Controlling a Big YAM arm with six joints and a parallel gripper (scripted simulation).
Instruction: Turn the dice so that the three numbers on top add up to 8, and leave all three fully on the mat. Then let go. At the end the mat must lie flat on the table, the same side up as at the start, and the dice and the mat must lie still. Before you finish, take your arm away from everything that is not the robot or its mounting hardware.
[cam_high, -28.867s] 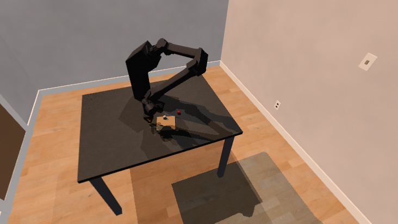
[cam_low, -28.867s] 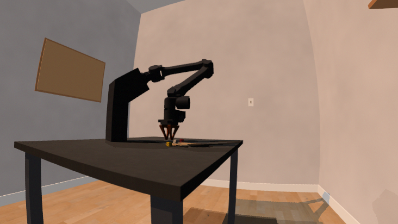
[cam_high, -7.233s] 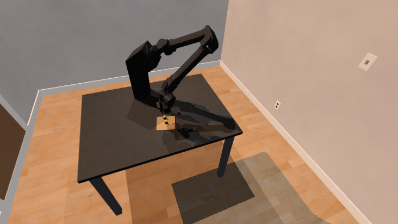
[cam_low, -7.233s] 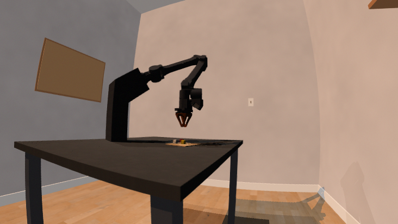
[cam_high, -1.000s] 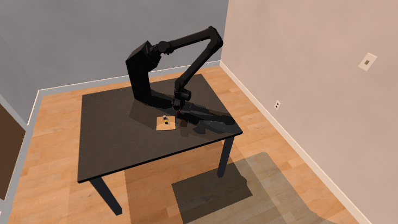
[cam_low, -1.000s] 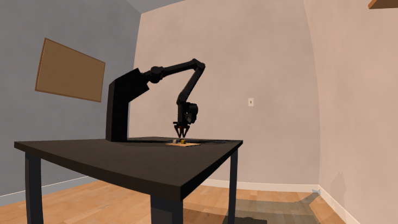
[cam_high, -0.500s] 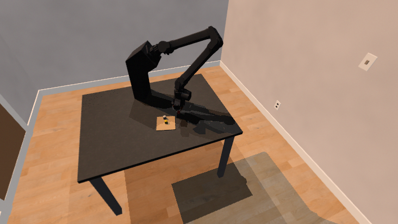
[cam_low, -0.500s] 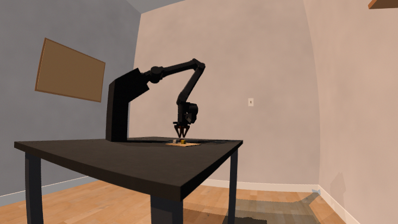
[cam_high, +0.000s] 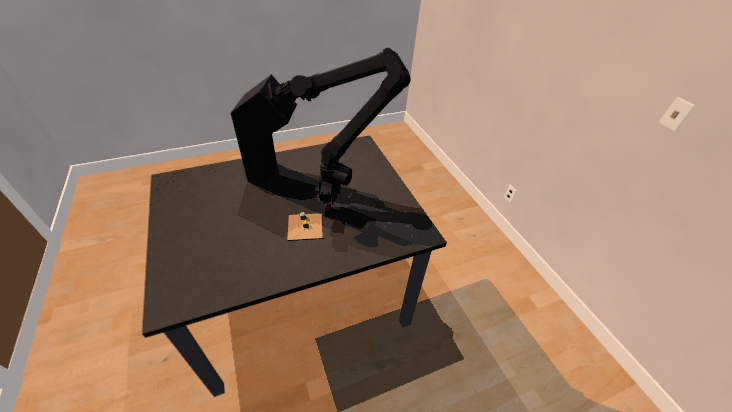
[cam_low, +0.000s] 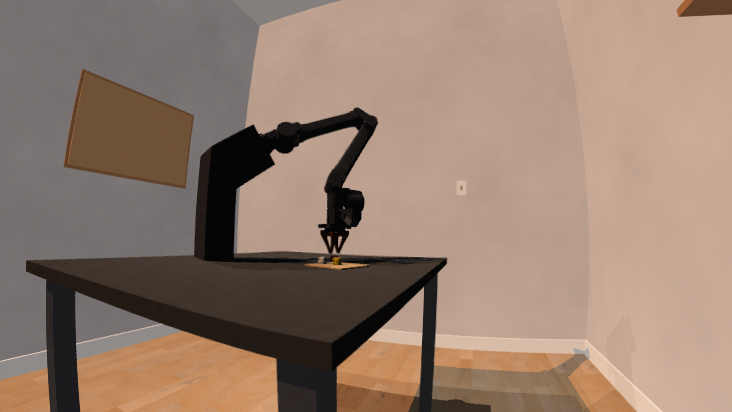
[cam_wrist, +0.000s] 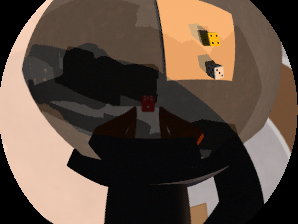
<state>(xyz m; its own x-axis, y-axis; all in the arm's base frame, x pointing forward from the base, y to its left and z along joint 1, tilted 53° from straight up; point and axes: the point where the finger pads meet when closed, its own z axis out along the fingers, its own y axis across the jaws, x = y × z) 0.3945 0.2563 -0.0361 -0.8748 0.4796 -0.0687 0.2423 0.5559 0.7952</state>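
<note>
My hand is 30 mm above the red die. The rest, counted from my hand: yellow die: 80 mm ahead, 110 mm to the right, 20 mm below; then tan mat: 90 mm ahead, 120 mm to the right, 40 mm below; then white die: 30 mm ahead, 120 mm to the right, 20 mm below.
</note>
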